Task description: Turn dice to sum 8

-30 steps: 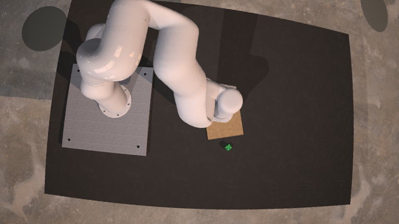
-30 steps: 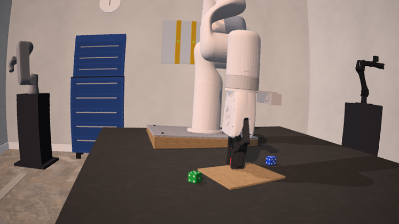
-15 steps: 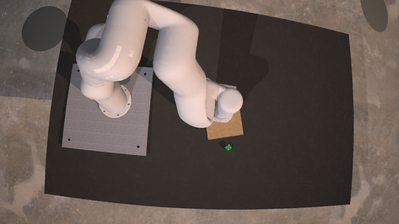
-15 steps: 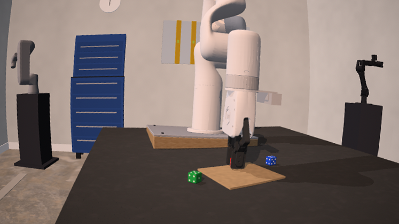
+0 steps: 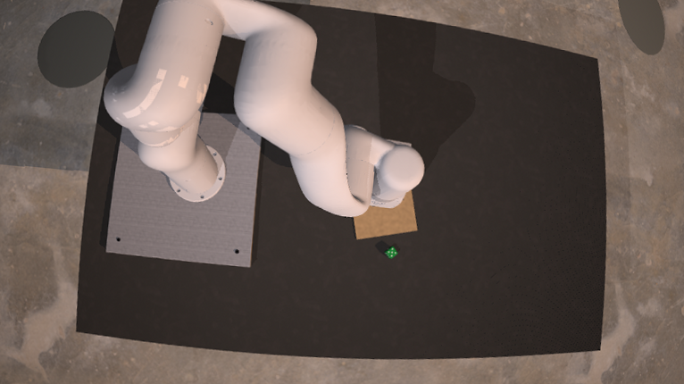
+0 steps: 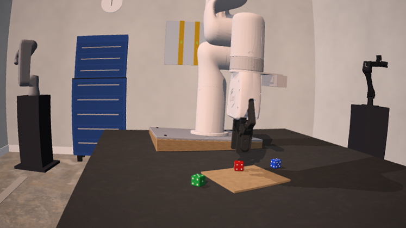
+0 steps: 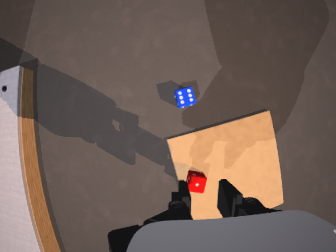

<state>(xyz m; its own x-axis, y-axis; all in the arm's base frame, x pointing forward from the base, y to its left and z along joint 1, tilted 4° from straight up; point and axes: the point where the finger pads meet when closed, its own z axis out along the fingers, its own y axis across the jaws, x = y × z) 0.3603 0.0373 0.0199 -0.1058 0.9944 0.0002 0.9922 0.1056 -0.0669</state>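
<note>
The red die lies 5 cm below my hand. Round my hand: tan mat: 5 cm ahead, 7 cm below; then green die: 9 cm ahead, 10 cm to the right, 6 cm below; then blue die: 3 cm behind, 10 cm to the left, 6 cm below.
</note>
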